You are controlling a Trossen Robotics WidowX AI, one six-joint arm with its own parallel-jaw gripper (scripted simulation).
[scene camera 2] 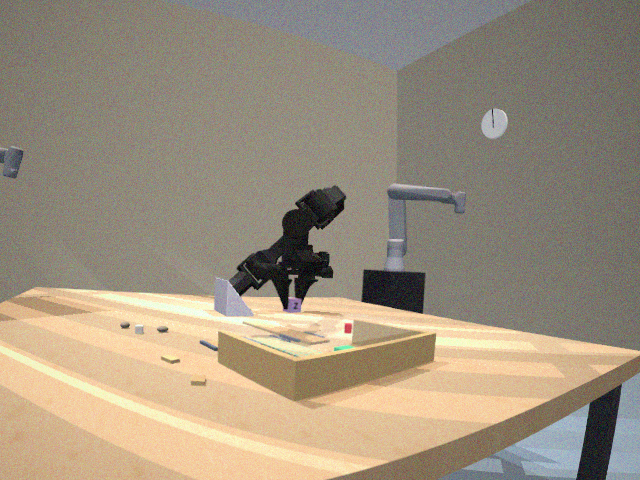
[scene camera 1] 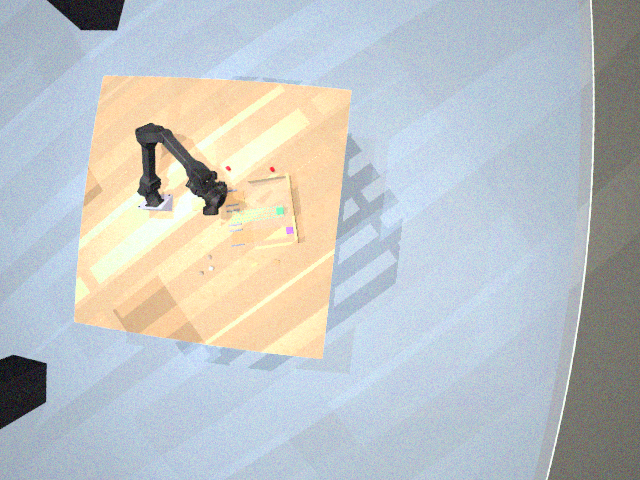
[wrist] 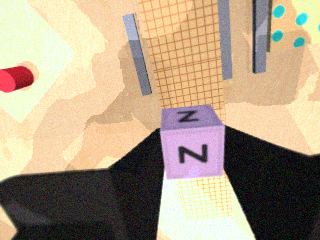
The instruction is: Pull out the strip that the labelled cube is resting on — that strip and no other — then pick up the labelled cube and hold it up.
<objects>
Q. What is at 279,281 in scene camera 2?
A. The gripper.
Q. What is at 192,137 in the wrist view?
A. A cube.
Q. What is the gripper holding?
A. A cube.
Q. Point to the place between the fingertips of the gripper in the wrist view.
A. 188,132
</objects>
